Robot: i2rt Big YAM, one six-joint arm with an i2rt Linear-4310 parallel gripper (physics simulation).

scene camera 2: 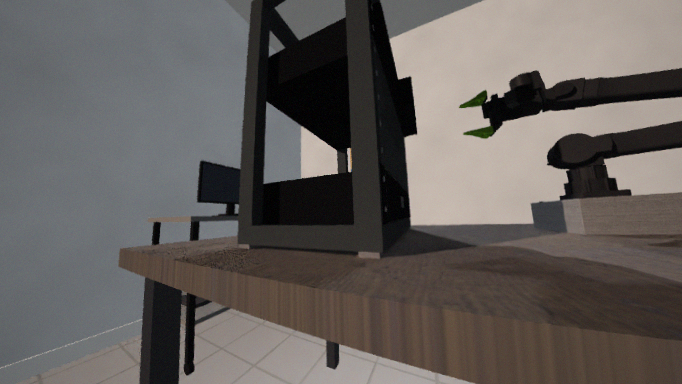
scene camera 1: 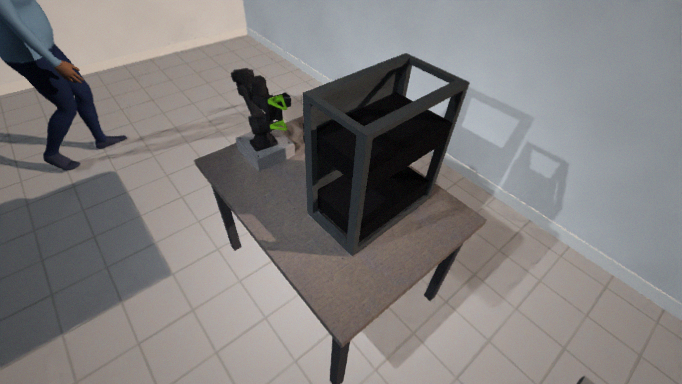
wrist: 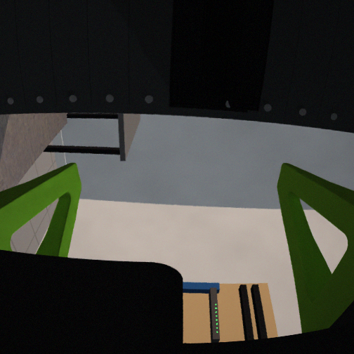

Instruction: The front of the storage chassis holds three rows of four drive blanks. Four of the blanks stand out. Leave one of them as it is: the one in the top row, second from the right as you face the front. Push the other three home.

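Where they show: gripper, fingertip midpoint: [scene camera 2: 461, 120] [scene camera 1: 286, 120]; arm's base at its link origin: [scene camera 2: 591, 199] [scene camera 1: 263, 143].
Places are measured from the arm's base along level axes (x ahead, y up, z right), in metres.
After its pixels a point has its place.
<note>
The storage chassis [scene camera 1: 410, 145] @(x 0.705, y 0.365, z -0.287 m) [scene camera 2: 312, 60] @(x 0.514, y 0.300, z -0.490 m) [wrist: 75, 55] is a dark box in the upper part of a grey frame. Its front shows very dark in the wrist view, with a line of small round dots. One black block, a drive blank [scene camera 2: 408, 106] @(x 0.390, y 0.279, z -0.232 m) [wrist: 220, 55], stands out from that front; its row, and whether others stand out behind it, I cannot tell. The other blanks are too dark to tell apart. My gripper [scene camera 1: 279, 114] @(x 0.265, y 0.290, z -0.022 m) [scene camera 2: 462, 120] @(x 0.265, y 0.290, z -0.022 m) [wrist: 178, 174] is open and empty, with green fingers. It is in front of the chassis, apart from the blank, at about its height in scene camera 2.
The grey frame [scene camera 1: 361, 190] @(x 0.754, y 0.304, z -0.056 m) [scene camera 2: 367, 150] @(x 0.396, y 0.073, z -0.500 m) stands on the wooden table [scene camera 1: 300, 270] @(x 0.704, y -0.079, z 0.155 m) [scene camera 2: 450, 285] @(x 0.300, y -0.078, z -0.560 m), with another dark box low inside it. The arm's base block [scene camera 1: 272, 156] @(x 0.091, y -0.021, z -0.005 m) [scene camera 2: 625, 215] @(x 0.007, y -0.040, z -0.127 m) is on the same table. A person [scene camera 1: 65, 95] stands on the floor beyond. A monitor [scene camera 2: 218, 181] is behind.
</note>
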